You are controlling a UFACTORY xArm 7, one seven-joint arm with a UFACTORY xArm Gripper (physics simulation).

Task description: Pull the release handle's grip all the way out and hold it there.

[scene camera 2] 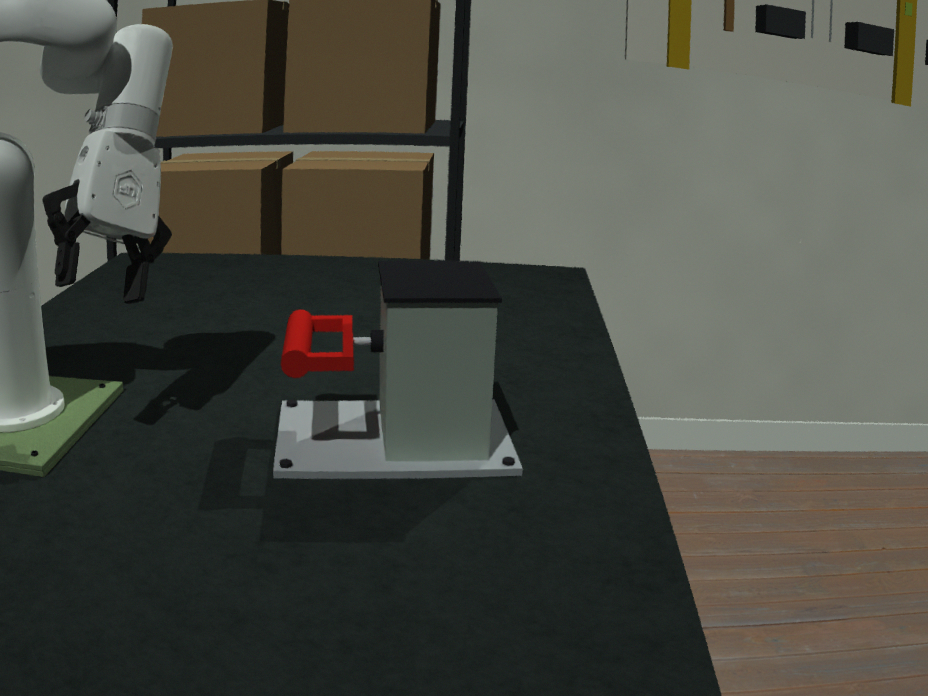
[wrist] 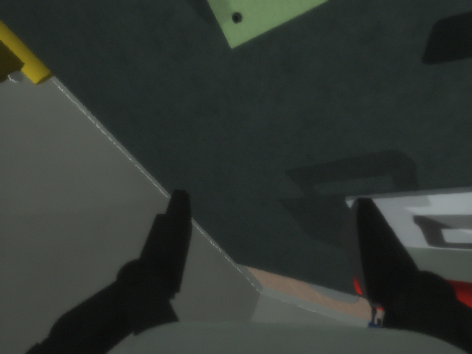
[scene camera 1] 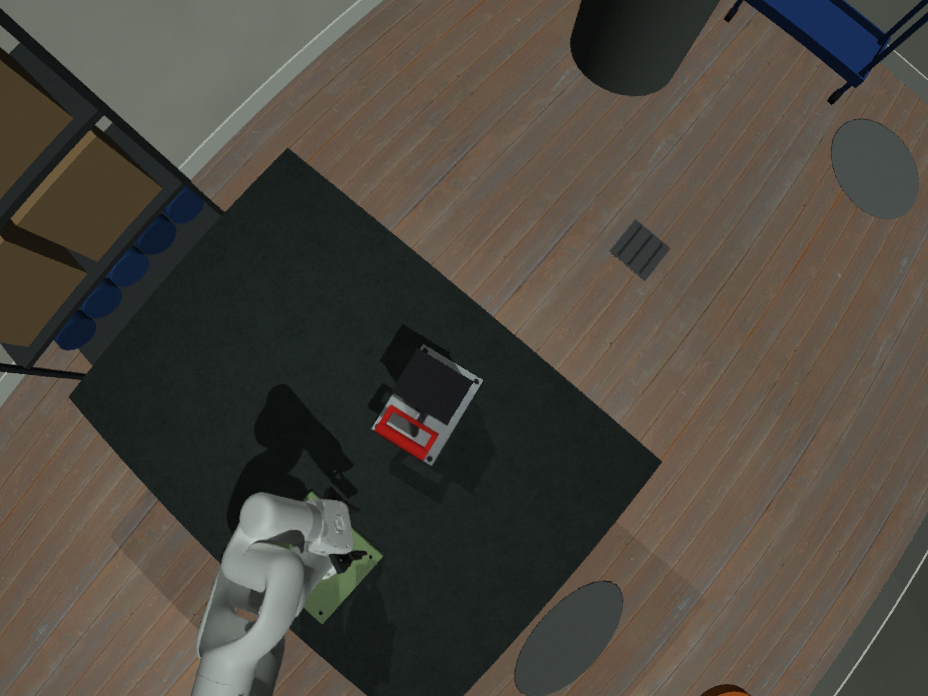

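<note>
The release handle's red grip (scene camera 1: 401, 443) (scene camera 2: 298, 343) (wrist: 462, 292) is a thick bar on a rectangular frame. A short, thin metal shaft (scene camera 2: 362, 340) joins it to a black collar on the side of a pale grey-green housing (scene camera 2: 438, 382) with a black top (scene camera 1: 438, 385). The housing stands on a light grey base plate (scene camera 2: 299, 430) (wrist: 400, 210). My gripper (scene camera 1: 361, 531) (scene camera 2: 100, 290) (wrist: 268, 213) is open and empty. In the second scene view it hangs to the left of the grip and higher, well apart from it. In the wrist view the right finger partly hides the grip.
The housing's plate lies on a dark surface (scene camera 1: 569, 449) (scene camera 2: 524, 599). My arm's green base plate (scene camera 1: 326, 603) (scene camera 2: 74, 427) (wrist: 265, 20) is near the gripper. A shelf rack (scene camera 2: 457, 149) with cardboard boxes (scene camera 2: 359, 67) stands behind.
</note>
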